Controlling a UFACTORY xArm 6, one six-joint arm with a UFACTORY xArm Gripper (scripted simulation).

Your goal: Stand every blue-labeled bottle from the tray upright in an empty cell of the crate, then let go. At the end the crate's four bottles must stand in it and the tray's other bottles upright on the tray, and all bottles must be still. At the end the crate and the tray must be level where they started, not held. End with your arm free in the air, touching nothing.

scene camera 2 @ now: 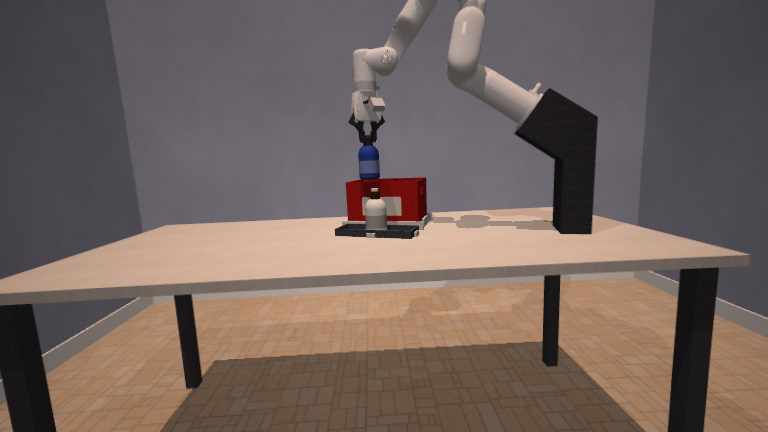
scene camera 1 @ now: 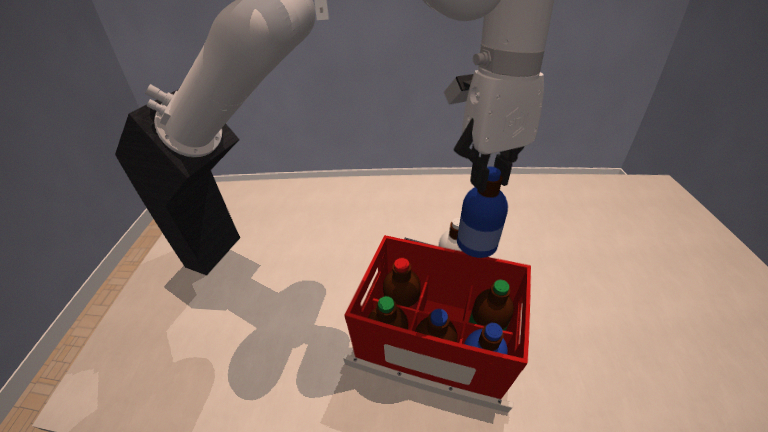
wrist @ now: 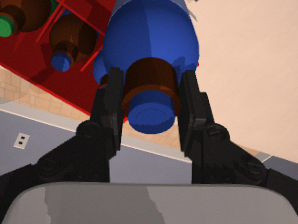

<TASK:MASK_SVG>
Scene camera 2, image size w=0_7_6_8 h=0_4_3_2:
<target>gripper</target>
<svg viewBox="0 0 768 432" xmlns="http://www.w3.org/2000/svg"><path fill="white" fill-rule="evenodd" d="M357 90L352 93L349 123L359 131L360 143L364 143L365 131L363 130L363 125L368 123L364 121L373 121L370 122L372 128L371 138L373 138L373 142L376 142L377 130L385 123L381 112L384 112L386 105L376 90Z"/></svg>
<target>crate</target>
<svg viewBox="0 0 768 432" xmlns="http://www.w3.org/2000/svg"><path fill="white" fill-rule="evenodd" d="M426 190L418 178L360 179L346 182L348 221L365 221L365 205L370 200L371 188L379 188L380 199L386 204L387 221L422 221L422 218L427 215Z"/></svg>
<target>dark tray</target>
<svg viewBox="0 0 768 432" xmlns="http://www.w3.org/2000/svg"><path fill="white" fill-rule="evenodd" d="M335 236L366 237L366 233L375 233L376 238L412 239L414 232L418 228L417 225L387 225L387 230L366 230L366 224L345 224L335 228Z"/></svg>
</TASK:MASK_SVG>
